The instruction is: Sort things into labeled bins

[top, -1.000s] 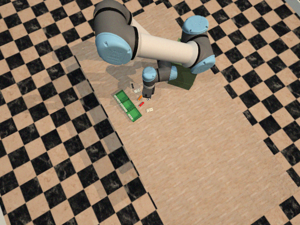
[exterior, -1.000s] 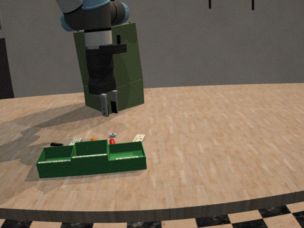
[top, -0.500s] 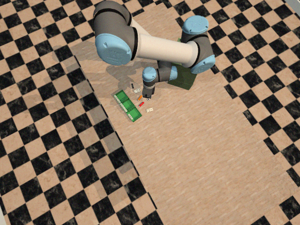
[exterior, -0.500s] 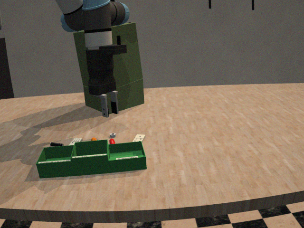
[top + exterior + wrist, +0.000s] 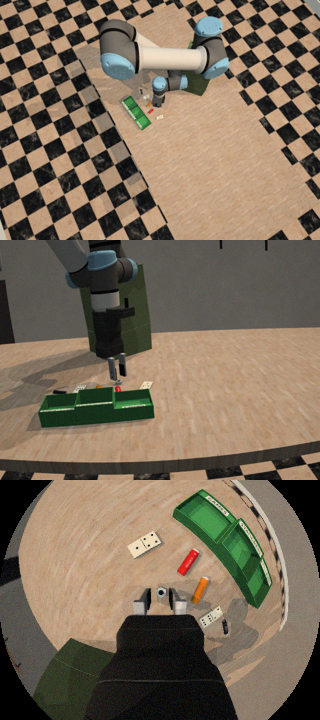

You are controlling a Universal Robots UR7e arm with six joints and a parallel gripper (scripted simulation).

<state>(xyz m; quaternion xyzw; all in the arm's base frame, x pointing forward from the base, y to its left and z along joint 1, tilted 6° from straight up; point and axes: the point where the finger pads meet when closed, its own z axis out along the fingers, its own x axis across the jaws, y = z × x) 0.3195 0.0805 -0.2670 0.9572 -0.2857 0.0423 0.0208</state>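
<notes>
Right now the white nut is 30 mm below my hand. Round my hand: red cylinder 70 mm ahead, 20 mm to the left, 30 mm below; orange cylinder 60 mm ahead, 30 mm to the right, 30 mm below; three joined green bins 170 mm ahead, 10 mm to the right, 10 mm below.
</notes>
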